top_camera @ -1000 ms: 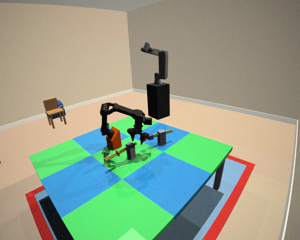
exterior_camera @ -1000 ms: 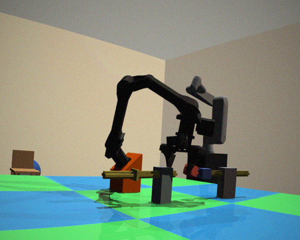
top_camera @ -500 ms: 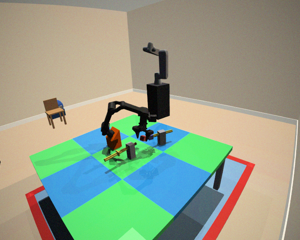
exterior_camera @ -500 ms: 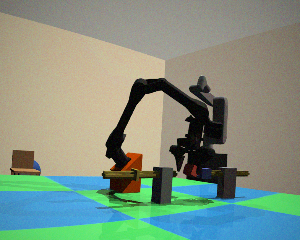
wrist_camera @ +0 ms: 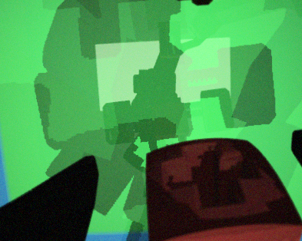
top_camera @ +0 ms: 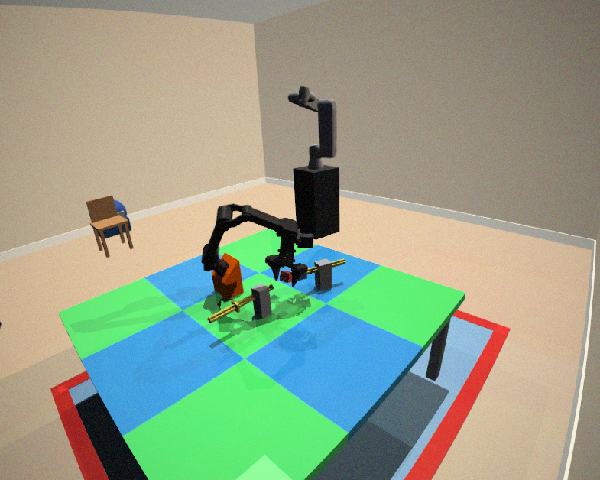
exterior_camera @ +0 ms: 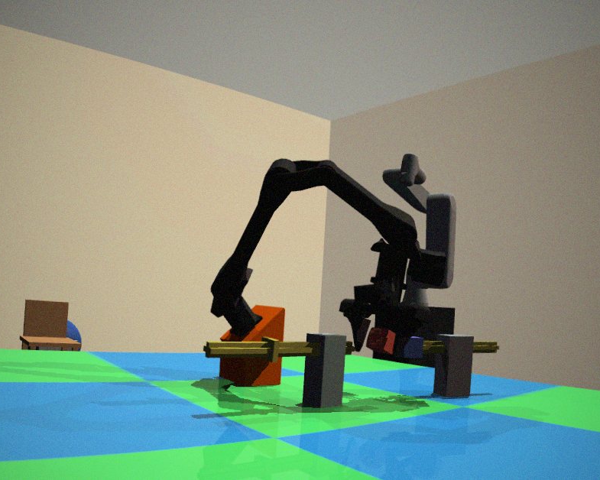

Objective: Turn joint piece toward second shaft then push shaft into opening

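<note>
The red joint piece is 20 mm to the left of my gripper tip and 20 mm above it.
</note>
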